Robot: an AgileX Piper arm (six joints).
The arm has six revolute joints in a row. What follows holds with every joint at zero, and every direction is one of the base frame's.
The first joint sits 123 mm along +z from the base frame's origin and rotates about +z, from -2.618 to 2.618 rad.
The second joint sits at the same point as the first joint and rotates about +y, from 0 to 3.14 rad.
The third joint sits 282.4 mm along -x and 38.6 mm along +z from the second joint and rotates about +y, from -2.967 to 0 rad.
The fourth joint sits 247.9 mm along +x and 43.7 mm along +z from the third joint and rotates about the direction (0.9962, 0, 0.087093), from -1.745 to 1.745 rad.
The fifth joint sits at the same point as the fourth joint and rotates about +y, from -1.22 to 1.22 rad.
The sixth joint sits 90.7 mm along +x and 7.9 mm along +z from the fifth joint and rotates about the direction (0.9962, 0, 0.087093), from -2.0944 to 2.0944 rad.
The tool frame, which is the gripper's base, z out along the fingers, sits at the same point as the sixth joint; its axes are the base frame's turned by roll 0, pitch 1.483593 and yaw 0 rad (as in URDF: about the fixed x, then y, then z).
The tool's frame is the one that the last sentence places.
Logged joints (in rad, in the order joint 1, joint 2, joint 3, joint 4, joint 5, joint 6), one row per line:
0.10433 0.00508 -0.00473 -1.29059 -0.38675 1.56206
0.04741 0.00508 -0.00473 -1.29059 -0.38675 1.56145
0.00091 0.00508 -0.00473 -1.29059 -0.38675 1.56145
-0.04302 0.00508 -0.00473 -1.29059 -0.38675 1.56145
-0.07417 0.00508 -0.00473 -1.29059 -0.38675 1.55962
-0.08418 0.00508 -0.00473 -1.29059 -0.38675 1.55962
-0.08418 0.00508 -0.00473 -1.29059 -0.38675 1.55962
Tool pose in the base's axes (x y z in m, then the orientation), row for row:
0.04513 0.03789 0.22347 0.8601 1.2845 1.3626
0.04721 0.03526 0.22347 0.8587 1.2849 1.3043
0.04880 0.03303 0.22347 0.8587 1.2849 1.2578
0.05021 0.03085 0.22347 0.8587 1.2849 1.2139
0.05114 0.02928 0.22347 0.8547 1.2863 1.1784
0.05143 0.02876 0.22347 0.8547 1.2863 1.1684
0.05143 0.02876 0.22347 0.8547 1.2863 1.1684
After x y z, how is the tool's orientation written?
As angles about the fixed x, y, z axes (roll, pitch, yaw), in radians.
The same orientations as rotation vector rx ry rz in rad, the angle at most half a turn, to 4 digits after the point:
-0.1846 1.3982 0.5839
-0.1447 1.3988 0.5363
-0.1120 1.3989 0.4978
-0.0811 1.3985 0.4614
-0.0604 1.3978 0.4338
-0.0534 1.3975 0.4255
-0.0534 1.3975 0.4255

